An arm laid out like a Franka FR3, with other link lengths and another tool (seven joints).
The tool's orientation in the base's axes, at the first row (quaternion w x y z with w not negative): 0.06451 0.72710 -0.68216 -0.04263
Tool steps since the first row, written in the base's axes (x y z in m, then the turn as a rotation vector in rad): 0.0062 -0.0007 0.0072 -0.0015 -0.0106 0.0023; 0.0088 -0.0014 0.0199 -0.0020 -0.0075 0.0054; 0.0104 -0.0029 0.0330 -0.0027 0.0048 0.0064; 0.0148 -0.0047 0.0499 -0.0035 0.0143 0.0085; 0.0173 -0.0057 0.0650 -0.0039 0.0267 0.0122; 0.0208 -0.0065 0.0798 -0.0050 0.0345 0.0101; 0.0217 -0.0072 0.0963 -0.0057 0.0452 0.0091; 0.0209 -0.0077 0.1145 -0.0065 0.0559 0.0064; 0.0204 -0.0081 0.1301 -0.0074 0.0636 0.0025; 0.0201 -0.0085 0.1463 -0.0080 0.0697 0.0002; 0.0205 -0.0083 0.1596 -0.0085 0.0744 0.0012
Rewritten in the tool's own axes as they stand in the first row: 0.0013 -0.0050 -0.0080 0.0105 0.0025 -0.0017; 0.0025 -0.0056 -0.0209 0.0075 0.0033 -0.0048; 0.0044 -0.0051 -0.0341 -0.0048 0.0033 -0.0061; 0.0070 -0.0067 -0.0514 -0.0143 0.0039 -0.0084; 0.0085 -0.0068 -0.0666 -0.0266 0.0041 -0.0124; 0.0099 -0.0080 -0.0817 -0.0345 0.0044 -0.0105; 0.0111 -0.0063 -0.0981 -0.0452 0.0042 -0.0097; 0.0120 -0.0027 -0.1160 -0.0560 0.0040 -0.0073; 0.0128 0.0001 -0.1313 -0.0639 0.0038 -0.0036; 0.0136 0.0029 -0.1473 -0.0700 0.0037 -0.0015; 0.0138 0.0045 -0.1605 -0.0747 0.0040 -0.0026
